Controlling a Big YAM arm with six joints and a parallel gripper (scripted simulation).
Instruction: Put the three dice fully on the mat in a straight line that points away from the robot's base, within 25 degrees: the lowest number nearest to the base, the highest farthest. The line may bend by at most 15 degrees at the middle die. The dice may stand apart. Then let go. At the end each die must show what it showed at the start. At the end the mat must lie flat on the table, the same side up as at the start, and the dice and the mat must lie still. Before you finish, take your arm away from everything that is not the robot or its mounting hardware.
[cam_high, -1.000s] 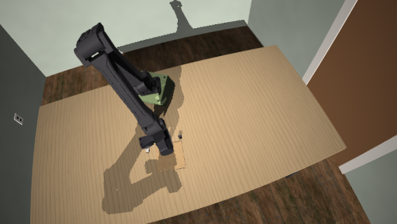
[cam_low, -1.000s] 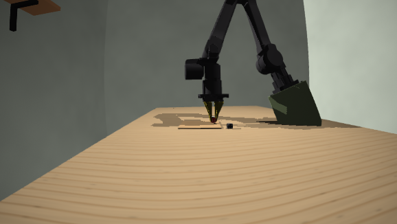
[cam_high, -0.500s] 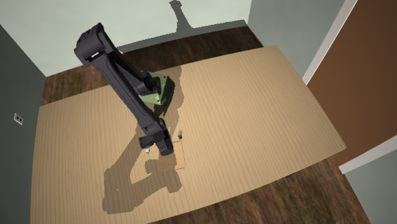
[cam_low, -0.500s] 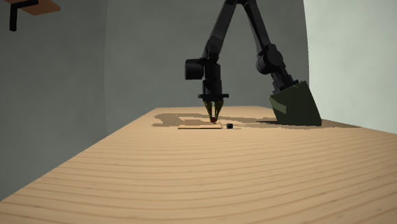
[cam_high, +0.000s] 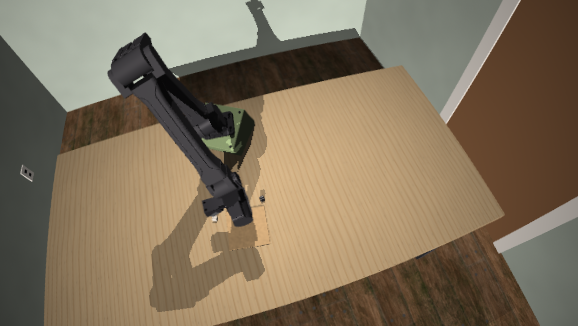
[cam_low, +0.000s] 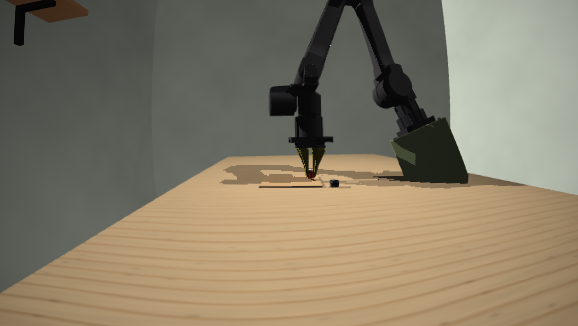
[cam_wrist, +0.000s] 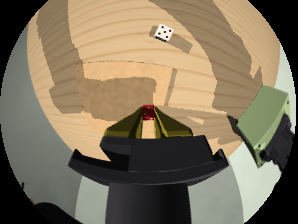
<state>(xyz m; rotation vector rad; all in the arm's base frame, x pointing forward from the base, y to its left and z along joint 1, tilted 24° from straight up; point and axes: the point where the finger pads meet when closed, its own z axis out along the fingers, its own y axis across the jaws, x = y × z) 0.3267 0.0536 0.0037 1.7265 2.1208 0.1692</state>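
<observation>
My gripper is now right at the red die. Also, from my hand: tan mat 50 mm ahead, 20 mm below, 10 mm to the left; white die 100 mm to the right, 10 mm below; black die 70 mm to the left, 50 mm behind, 10 mm below.
</observation>
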